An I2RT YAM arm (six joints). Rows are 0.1 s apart.
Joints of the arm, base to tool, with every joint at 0 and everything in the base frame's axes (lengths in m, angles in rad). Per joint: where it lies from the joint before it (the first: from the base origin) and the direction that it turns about. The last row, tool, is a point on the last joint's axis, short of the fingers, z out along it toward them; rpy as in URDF.
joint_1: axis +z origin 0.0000 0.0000 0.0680
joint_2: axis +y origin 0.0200 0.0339 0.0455
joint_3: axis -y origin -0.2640 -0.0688 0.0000
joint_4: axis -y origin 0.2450 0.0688 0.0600
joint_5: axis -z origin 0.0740 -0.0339 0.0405
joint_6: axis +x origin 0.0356 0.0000 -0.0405
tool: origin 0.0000 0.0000 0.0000 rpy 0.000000 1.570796 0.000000
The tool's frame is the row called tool.
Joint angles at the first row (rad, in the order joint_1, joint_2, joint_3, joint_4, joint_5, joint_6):
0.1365 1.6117 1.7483 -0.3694 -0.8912 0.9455
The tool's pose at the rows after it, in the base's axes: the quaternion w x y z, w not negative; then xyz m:
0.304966 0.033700 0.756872 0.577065 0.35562 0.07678 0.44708
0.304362 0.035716 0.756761 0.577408 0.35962 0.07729 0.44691
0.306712 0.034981 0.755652 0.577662 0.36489 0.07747 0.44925
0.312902 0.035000 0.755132 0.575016 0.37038 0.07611 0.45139
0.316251 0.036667 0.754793 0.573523 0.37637 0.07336 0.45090
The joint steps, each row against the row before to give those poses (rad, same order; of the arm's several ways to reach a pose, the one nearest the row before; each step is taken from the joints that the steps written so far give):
0.0000 0.0138 0.0131 -0.0037 0.0015 -0.0021
0.0000 0.0152 0.0153 0.0004 0.0015 0.0044
-0.0014 0.0228 0.0326 -0.0042 0.0000 0.0006
-0.0053 0.0225 0.0329 -0.0065 0.0046 -0.0065
-0.0092 0.0206 0.0211 0.0003 -0.0015 -0.0029

